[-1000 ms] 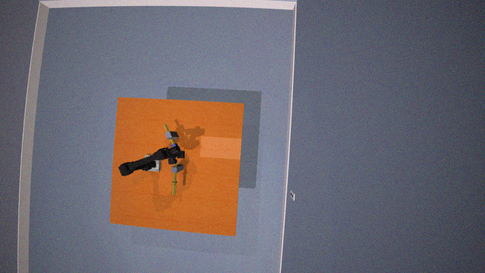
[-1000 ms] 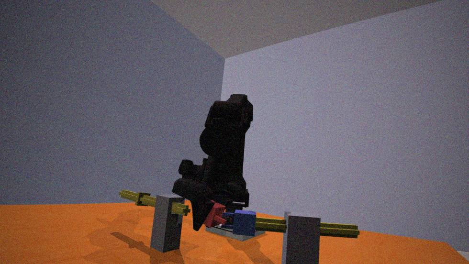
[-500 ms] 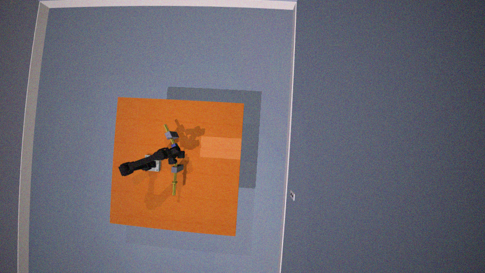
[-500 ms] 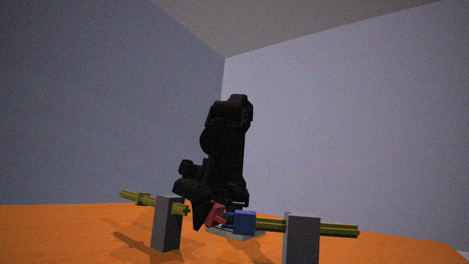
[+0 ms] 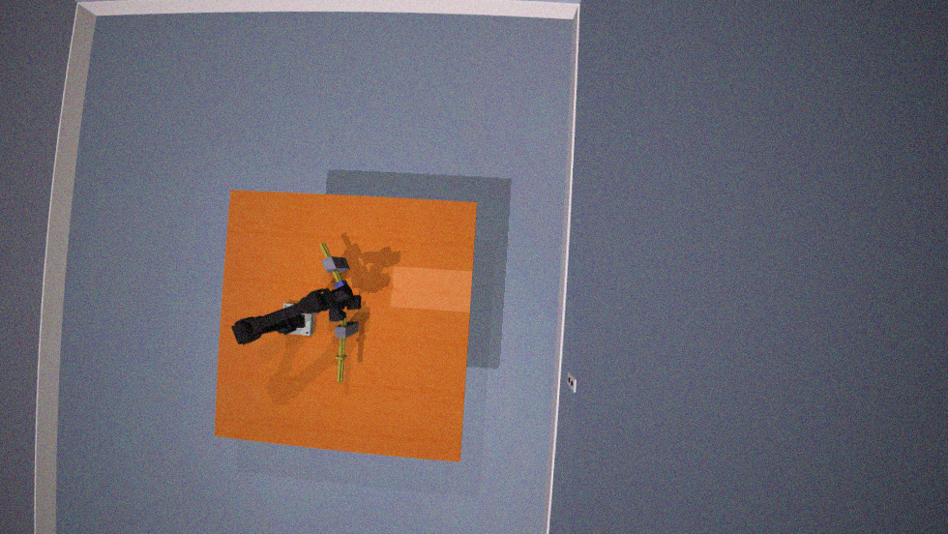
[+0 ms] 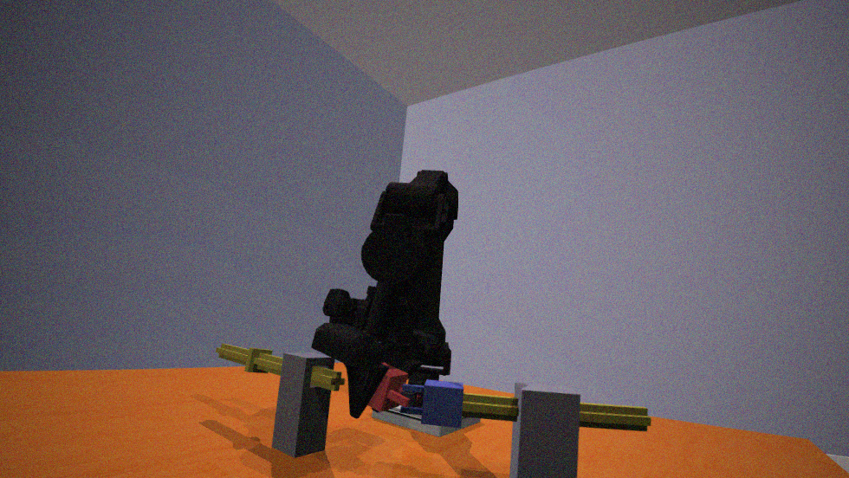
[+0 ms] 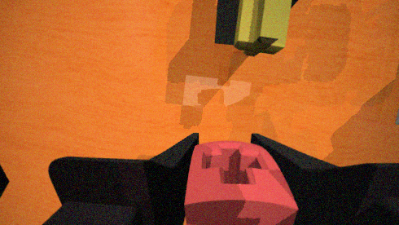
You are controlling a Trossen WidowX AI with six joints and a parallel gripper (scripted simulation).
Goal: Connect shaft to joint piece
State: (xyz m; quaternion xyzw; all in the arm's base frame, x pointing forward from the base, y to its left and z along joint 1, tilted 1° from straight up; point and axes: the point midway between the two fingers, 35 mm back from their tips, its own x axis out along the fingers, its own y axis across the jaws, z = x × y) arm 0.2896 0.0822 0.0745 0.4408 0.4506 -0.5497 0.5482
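My gripper tip is now 2 cm to the right of the dark red square joint piece and 3 cm below it.
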